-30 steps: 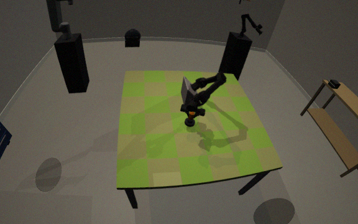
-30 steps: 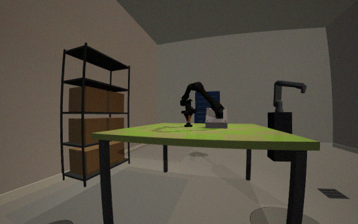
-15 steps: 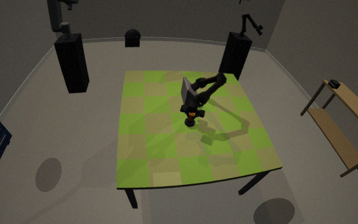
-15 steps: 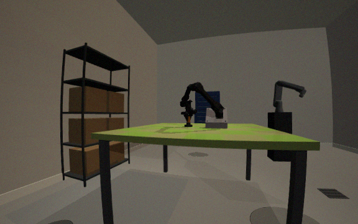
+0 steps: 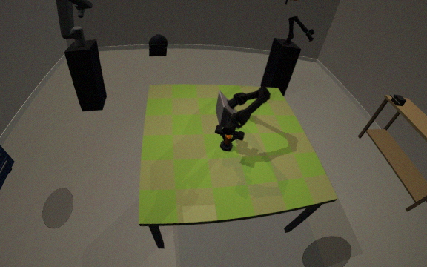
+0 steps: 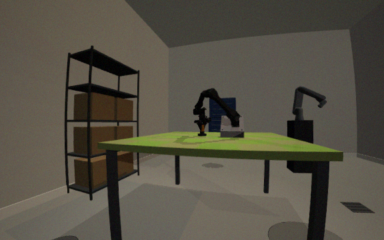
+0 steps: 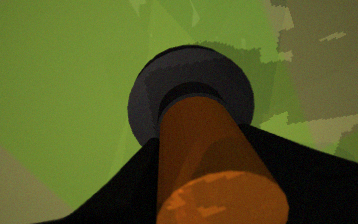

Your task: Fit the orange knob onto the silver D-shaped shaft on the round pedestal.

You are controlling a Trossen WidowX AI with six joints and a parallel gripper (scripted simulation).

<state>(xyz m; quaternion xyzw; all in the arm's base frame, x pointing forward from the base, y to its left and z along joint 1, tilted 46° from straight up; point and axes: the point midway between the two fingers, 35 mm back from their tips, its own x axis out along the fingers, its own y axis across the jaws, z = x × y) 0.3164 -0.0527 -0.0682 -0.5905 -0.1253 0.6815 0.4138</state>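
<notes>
Now: the orange knob 3 cm above my gripper tip. Also, from my gripper tip: round pedestal 2 cm below.
</notes>
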